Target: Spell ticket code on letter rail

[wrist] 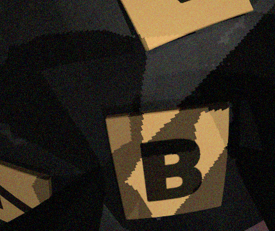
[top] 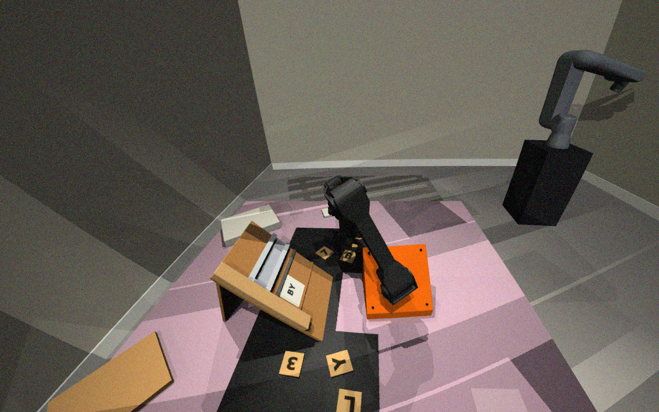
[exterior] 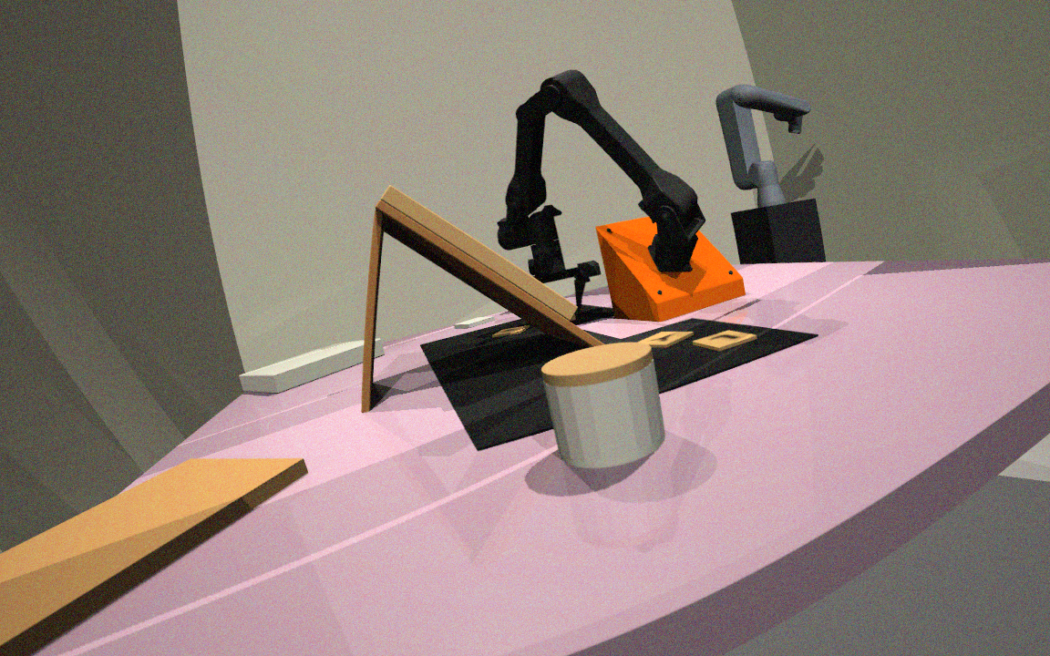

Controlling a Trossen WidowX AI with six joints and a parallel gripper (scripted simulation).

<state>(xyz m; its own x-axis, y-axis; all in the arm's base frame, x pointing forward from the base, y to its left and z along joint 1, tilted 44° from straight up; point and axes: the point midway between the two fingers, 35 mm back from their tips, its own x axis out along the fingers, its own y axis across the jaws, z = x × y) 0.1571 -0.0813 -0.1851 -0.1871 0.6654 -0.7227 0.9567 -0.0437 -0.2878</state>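
Right now my gripper tip is right at the b tile. From my gripper tip the other things lie so: black mat (20 cm to the left, 3 cm ahead); white ticket (26 cm to the left, 13 cm ahead, 10 cm above); 7 tile (10 cm ahead, 1 cm to the right).
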